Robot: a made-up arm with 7 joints. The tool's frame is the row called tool.
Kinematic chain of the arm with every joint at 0, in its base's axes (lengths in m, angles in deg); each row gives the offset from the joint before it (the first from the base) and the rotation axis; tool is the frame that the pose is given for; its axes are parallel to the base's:
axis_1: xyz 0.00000 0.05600 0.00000 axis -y
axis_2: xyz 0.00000 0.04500 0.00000 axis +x
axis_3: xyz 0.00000 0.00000 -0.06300 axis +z
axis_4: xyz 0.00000 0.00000 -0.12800 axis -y
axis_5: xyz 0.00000 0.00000 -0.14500 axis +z
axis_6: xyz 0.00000 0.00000 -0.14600 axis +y
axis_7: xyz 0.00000 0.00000 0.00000 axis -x
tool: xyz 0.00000 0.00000 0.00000
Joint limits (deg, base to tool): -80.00..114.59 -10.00..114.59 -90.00..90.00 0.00..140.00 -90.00..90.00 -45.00..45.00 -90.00..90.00
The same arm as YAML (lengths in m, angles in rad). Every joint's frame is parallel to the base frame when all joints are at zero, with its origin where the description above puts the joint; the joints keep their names.
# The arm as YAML. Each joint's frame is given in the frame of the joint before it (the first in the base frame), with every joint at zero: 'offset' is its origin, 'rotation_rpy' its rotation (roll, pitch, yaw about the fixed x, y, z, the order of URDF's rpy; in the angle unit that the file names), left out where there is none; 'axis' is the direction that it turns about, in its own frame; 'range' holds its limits. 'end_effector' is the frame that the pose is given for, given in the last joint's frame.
length_unit: m
angle_unit: rad
chain:
  - id: axis_1
    offset: [0.0, 0.056, 0.0]
    axis: "-y"
    range: [-1.3963, 2.0]
  - id: axis_2
    offset: [0.0, 0.045, 0.0]
    axis: "+x"
    range: [-0.1745, 2.0]
  - id: axis_3
    offset: [0.0, 0.0, -0.063]
    axis: "+z"
    range: [-1.5708, 1.5708]
  - id: axis_4
    offset: [0.0, 0.0, -0.128]
    axis: "-y"
    range: [0.0, 2.4435]
  - id: axis_5
    offset: [0.0, 0.0, -0.145]
    axis: "+z"
    range: [-1.5708, 1.5708]
  - id: axis_6
    offset: [0.0, 0.0, -0.146]
    axis: "+y"
    range: [-0.7854, 0.7854]
  - id: axis_7
    offset: [0.0, 0.0, 0.0]
    axis: "-x"
    range: [-1.5708, 1.5708]
end_effector:
  offset: [0.0, 0.0, 0.0]

